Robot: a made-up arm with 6 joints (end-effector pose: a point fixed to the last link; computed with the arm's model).
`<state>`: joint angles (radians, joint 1 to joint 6).
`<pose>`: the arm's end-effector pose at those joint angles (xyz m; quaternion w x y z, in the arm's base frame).
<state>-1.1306 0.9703 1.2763 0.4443 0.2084 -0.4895</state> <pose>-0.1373 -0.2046 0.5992 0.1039 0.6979 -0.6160 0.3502</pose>
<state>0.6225 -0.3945 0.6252 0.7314 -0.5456 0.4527</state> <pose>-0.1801 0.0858 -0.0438 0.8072 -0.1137 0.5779 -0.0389</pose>
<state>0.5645 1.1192 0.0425 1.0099 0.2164 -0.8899</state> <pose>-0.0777 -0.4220 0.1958 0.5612 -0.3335 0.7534 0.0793</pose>
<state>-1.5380 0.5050 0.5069 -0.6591 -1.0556 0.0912</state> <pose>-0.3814 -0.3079 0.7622 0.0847 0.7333 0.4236 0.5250</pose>
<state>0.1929 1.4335 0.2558 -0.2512 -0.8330 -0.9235</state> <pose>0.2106 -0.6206 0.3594 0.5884 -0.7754 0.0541 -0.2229</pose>
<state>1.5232 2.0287 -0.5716 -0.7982 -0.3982 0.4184</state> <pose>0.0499 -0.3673 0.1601 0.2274 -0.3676 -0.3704 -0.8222</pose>
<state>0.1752 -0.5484 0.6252 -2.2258 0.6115 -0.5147</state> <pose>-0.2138 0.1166 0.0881 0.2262 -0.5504 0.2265 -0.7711</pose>
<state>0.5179 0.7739 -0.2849 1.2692 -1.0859 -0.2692</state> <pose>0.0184 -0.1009 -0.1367 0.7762 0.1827 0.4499 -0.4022</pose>
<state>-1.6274 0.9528 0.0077 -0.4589 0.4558 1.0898</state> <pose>-0.1490 0.0692 0.3008 0.9430 0.2336 0.0784 0.2238</pose>
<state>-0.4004 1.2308 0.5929 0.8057 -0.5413 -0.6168</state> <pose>-0.1890 -0.4933 0.3441 0.5205 -0.5834 0.4727 -0.4066</pose>
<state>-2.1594 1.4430 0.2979 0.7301 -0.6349 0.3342</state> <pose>-0.4510 0.3090 0.4558 0.5684 0.4093 0.2099 0.6822</pose>
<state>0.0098 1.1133 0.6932 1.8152 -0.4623 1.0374</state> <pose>-0.0905 -0.2946 0.3964 0.3485 -0.6952 0.4365 -0.4524</pose>
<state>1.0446 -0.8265 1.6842 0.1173 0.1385 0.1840</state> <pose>0.0615 0.1636 0.2163 0.9706 -0.0086 -0.0049 0.2406</pose>
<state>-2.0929 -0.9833 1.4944 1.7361 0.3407 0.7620</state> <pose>0.0893 -0.1930 0.6401 0.4421 -0.8246 0.2281 -0.2693</pose>
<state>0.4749 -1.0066 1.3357 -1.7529 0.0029 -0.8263</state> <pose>0.0519 0.0920 0.1130 0.9089 -0.1808 0.1134 -0.3583</pose>
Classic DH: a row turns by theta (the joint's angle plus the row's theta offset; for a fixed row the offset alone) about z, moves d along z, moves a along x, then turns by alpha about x. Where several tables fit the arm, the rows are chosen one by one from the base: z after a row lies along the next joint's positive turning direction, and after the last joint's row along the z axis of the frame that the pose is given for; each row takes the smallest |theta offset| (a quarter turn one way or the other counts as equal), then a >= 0, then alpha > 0; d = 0 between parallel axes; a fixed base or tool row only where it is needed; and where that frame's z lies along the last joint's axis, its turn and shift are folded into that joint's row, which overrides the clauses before.
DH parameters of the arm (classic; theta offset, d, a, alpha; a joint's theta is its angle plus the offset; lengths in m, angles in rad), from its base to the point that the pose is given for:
base (fixed): -1.207 0.347 -0.0589 -1.0118
joint 1: -0.5896 -0.1369 0.0825 2.3776
joint 2: -0.4938 0.0449 -0.0114 -1.466
joint 3: 0.0333 -0.23 0.199 -1.5708
joint 4: -1.5708 0.334 0.03 1.5708
joint 5: 0 0.088 -0.031 1.5708
joint 6: -1.271 0 0.1727 3.1416
tool (fixed): 0.2998 -0.399 0 0

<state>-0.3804 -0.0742 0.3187 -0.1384 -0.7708 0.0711</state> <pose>-0.0870 -0.4141 -0.0245 0.6088 -0.3804 0.0869 -0.6908</pose>
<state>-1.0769 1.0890 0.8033 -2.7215 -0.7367 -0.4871</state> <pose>-0.0050 0.0339 0.4822 0.4825 0.6302 0.5305 -0.2977</pose>
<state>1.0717 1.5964 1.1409 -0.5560 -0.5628 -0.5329</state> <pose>0.3758 -0.0675 -0.0076 0.5963 -0.7193 -0.3026 0.1885</pose>
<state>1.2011 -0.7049 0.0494 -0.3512 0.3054 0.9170</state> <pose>-0.1143 -0.0845 0.1704 0.6705 -0.6381 0.3744 -0.0551</pose>
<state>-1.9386 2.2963 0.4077 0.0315 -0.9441 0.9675</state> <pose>-0.2182 0.4721 0.5275 0.7105 0.5665 0.3839 -0.1642</pose>
